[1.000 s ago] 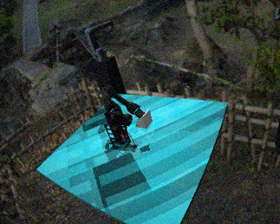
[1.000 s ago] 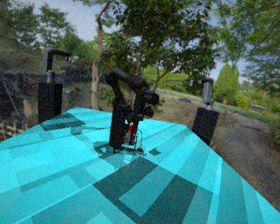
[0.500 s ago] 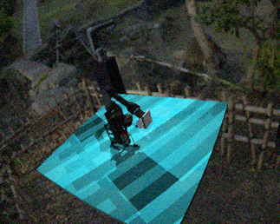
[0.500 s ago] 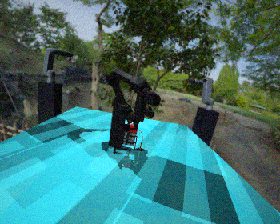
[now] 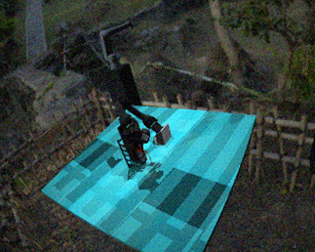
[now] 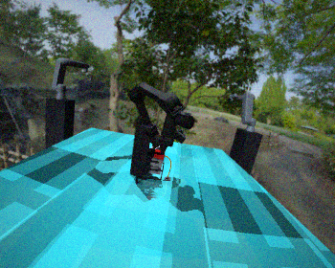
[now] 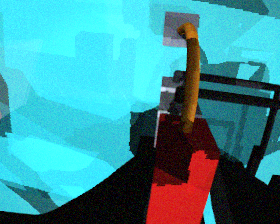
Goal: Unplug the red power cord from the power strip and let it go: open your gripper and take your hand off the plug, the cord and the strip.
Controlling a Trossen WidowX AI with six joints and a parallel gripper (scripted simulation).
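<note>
The red plug lies 30 mm to the right of my gripper tip. Round my gripper tip: grey square 10 mm ahead, 50 mm to the left, 130 mm below.
</note>
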